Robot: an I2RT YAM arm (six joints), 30 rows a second.
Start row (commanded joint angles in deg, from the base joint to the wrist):
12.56 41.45 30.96 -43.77 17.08 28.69
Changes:
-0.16 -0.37 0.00 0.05 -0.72 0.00
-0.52 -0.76 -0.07 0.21 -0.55 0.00
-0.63 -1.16 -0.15 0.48 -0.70 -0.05
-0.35 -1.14 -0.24 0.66 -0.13 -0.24
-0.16 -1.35 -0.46 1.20 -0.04 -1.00
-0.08 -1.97 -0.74 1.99 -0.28 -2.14
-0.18 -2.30 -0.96 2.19 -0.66 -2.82
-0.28 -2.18 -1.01 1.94 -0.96 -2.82
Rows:
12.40 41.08 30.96 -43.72 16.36 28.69
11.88 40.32 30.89 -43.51 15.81 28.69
11.25 39.16 30.74 -43.03 15.11 28.64
10.90 38.02 30.50 -42.37 14.98 28.40
10.74 36.67 30.04 -41.17 14.94 27.40
10.66 34.70 29.30 -39.18 14.66 25.26
10.48 32.40 28.34 -36.99 14.00 22.44
10.20 30.22 27.33 -35.05 13.04 19.62

